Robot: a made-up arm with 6 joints.
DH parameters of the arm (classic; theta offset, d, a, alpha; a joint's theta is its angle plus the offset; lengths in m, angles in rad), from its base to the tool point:
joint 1: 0 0.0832 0 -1.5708
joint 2: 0.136 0 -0.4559 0
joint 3: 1.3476 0 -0.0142 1.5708
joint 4: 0 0.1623 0 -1.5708
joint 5: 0 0 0.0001 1.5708
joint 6: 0 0.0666 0 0
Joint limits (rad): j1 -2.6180..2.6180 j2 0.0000..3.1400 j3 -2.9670..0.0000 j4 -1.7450..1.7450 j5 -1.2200..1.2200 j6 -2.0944..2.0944
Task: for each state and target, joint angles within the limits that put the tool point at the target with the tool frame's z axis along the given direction. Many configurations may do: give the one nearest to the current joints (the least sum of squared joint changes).
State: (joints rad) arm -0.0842 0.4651 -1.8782 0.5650 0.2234 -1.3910
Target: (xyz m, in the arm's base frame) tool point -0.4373 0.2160 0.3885 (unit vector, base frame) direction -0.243 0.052 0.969
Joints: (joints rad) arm -0.4673 0.0392 -1.5765 0.3235 -0.1996 -1.3910
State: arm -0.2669 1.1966 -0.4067 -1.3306 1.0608 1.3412
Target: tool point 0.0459 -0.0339 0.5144 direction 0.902 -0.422 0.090
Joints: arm 0.3835 1.0335 -0.8929 -1.7422 0.8327 1.3412
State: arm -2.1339 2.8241 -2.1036 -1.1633 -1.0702 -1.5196
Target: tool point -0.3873 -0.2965 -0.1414 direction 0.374 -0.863 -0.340
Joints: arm -2.6160 3.0945 -1.4872 -1.4725 -1.2185 -1.5196
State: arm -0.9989 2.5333 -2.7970 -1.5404 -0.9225 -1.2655
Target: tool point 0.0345 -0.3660 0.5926 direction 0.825 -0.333 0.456
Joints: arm -1.6301 1.8792 -2.1312 -1.1919 -1.1383 -1.2655
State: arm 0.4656 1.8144 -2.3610 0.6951 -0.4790 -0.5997
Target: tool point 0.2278 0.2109 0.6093 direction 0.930 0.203 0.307
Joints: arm 0.8716 1.6725 -1.8922 1.4596 -0.6244 -0.5997
